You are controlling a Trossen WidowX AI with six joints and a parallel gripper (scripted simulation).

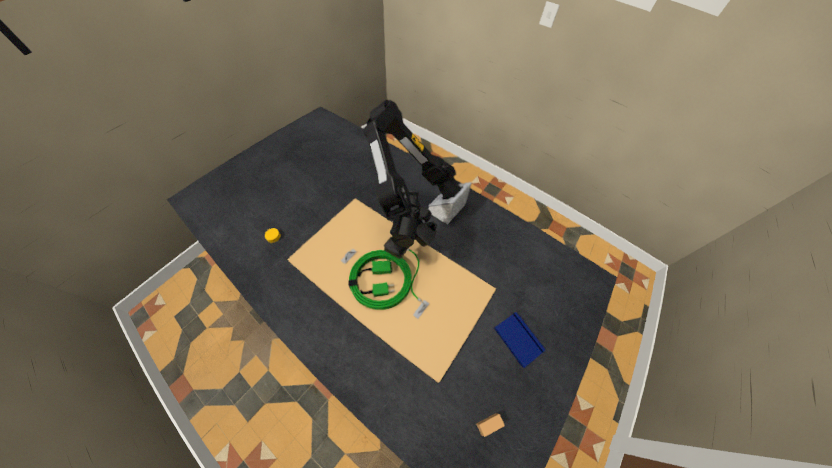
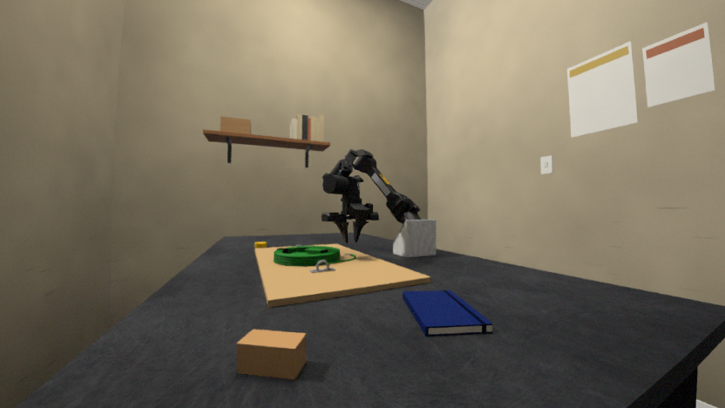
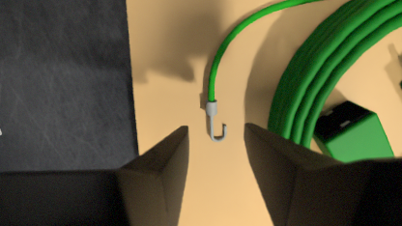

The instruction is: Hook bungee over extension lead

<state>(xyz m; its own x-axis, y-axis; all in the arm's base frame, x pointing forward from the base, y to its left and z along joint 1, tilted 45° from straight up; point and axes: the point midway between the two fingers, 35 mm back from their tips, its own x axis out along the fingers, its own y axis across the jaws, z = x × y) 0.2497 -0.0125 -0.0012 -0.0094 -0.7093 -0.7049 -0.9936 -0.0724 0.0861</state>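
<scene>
My hand is 140 mm short of the extension lead and 60 mm above it. The rest, counted from my hand: tan block (490 mm to the left, 280 mm ahead, 70 mm below); then yellow puck (420 mm to the right, 260 mm ahead, 80 mm below).
</scene>
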